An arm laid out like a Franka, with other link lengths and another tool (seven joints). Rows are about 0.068 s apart.
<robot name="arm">
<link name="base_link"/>
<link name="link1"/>
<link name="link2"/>
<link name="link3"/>
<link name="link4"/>
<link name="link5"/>
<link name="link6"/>
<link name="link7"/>
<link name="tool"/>
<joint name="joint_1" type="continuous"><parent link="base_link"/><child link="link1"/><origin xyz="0 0 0.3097" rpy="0 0 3.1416"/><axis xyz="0 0 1"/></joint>
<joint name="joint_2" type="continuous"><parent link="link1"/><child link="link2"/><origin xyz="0 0 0" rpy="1.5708 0 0"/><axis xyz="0 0 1"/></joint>
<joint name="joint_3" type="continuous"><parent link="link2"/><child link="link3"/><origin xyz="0 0.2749 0" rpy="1.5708 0 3.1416"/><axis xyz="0 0 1"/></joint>
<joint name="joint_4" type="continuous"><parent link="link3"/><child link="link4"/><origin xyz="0.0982 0 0" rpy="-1.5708 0 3.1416"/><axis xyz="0 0 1"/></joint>
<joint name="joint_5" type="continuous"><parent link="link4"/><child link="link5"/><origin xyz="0.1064 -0.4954 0" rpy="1.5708 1.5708 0"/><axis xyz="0 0 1"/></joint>
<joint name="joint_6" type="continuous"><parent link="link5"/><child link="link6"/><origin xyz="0 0 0" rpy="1.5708 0 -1.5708"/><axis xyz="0 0 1"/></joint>
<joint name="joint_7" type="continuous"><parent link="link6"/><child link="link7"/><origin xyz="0.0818 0 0" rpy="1.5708 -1.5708 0"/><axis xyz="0 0 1"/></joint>
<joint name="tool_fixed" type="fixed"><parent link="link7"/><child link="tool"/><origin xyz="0.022 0.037 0.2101" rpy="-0.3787 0 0.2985"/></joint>
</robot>
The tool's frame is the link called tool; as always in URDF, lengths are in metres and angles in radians. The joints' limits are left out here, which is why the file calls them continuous.
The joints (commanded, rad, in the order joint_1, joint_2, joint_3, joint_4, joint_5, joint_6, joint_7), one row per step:
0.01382 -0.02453 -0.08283 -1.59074 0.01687 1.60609 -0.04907
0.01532 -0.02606 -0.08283 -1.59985 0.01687 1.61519 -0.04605
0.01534 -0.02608 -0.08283 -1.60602 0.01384 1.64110 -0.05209
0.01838 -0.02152 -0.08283 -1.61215 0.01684 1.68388 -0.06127
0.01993 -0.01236 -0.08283 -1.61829 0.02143 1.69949 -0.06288
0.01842 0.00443 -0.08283 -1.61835 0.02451 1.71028 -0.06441
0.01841 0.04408 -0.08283 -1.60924 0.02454 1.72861 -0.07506
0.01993 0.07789 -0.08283 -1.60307 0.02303 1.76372 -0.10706
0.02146 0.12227 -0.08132 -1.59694 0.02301 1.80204 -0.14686
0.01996 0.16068 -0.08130 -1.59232 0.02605 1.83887 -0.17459
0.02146 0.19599 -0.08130 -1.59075 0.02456 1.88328 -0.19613
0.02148 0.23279 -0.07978 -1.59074 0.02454 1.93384 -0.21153
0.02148 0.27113 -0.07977 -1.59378 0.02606 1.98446 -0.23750
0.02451 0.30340 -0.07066 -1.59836 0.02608 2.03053 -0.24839
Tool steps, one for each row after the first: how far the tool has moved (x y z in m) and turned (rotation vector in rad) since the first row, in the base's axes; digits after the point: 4 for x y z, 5 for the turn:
0.0007 0.0010 -0.0035 0.00015 -0.00147 -0.00167
0.0055 -0.0002 -0.0054 -0.00450 -0.02106 0.00396
0.0149 0.0015 -0.0092 -0.00467 -0.05340 0.01531
0.0191 0.0032 -0.0177 -0.00096 -0.05404 0.01793
0.0238 0.0027 -0.0281 0.00100 -0.04820 0.01751
0.0346 0.0021 -0.0482 -0.00203 -0.03608 0.02779
0.0476 0.0012 -0.0653 -0.00895 -0.04372 0.06085
0.0620 0.0013 -0.0899 -0.01498 -0.04405 0.10317
0.0740 -0.0006 -0.1119 -0.01739 -0.04745 0.12844
0.0859 -0.0011 -0.1332 -0.02464 -0.05777 0.15132
0.0979 -0.0012 -0.1563 -0.03046 -0.07124 0.16779
0.1085 -0.0024 -0.1826 -0.03569 -0.08034 0.19295
0.1171 0.0056 -0.2060 -0.03759 -0.08962 0.21517

